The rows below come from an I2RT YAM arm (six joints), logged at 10 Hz.
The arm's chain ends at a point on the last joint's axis. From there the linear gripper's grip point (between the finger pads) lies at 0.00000 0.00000 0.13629 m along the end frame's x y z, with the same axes.
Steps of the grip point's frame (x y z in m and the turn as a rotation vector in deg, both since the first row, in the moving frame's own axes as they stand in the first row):
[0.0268, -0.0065, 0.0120, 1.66, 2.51, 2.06]
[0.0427, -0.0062, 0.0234, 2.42, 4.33, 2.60]
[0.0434, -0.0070, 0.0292, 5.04, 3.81, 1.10]
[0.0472, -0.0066, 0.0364, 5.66, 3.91, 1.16]
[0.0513, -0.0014, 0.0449, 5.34, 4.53, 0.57]
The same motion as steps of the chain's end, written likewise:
[0.0208, -0.0027, 0.0122, 1.66, 2.51, 2.06]
[0.0323, -0.0007, 0.0239, 2.42, 4.33, 2.60]
[0.0342, 0.0049, 0.0300, 5.04, 3.81, 1.10]
[0.0378, 0.0067, 0.0374, 5.66, 3.91, 1.16]
[0.0405, 0.0112, 0.0459, 5.34, 4.53, 0.57]

